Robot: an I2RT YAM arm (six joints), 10 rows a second.
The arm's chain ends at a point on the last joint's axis. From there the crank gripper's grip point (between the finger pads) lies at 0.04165 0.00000 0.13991 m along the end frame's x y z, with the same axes.
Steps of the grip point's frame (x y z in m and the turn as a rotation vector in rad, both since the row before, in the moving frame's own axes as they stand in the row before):
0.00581 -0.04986 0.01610 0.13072 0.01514 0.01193
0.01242 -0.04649 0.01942 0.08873 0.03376 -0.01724
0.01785 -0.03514 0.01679 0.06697 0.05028 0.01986
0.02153 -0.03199 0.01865 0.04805 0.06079 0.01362
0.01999 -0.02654 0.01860 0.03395 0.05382 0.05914
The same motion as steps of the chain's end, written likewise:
0.00360 -0.03217 0.01791 0.13072 0.01514 0.01193
0.00784 -0.03340 0.02149 0.08873 0.03376 -0.01724
0.01079 -0.02675 0.01934 0.06697 0.05028 0.01986
0.01307 -0.02596 0.02159 0.04805 0.06079 0.01362
0.01246 -0.02452 0.02108 0.03395 0.05382 0.05914

